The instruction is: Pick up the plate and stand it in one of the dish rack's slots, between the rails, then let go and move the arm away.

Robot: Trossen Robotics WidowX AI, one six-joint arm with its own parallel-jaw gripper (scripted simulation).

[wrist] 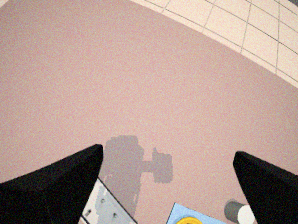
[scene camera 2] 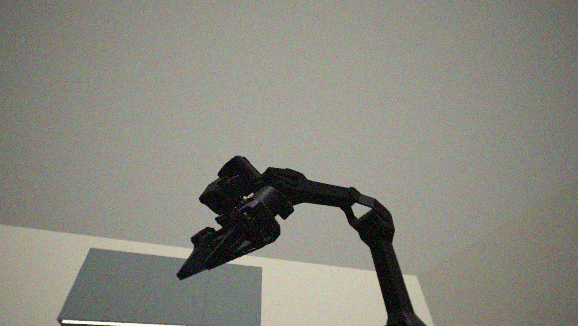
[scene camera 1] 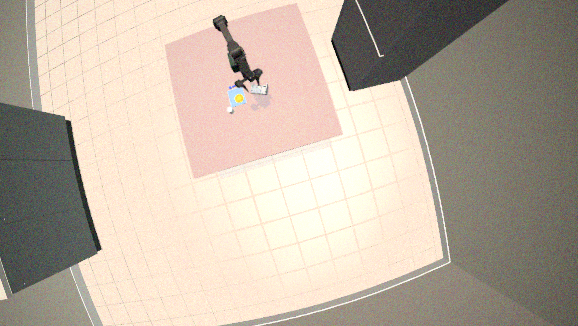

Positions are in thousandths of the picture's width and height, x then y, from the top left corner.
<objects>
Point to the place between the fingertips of my gripper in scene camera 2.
331, 836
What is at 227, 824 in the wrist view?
My gripper.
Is my gripper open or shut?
Open.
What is my gripper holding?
Nothing.
</objects>
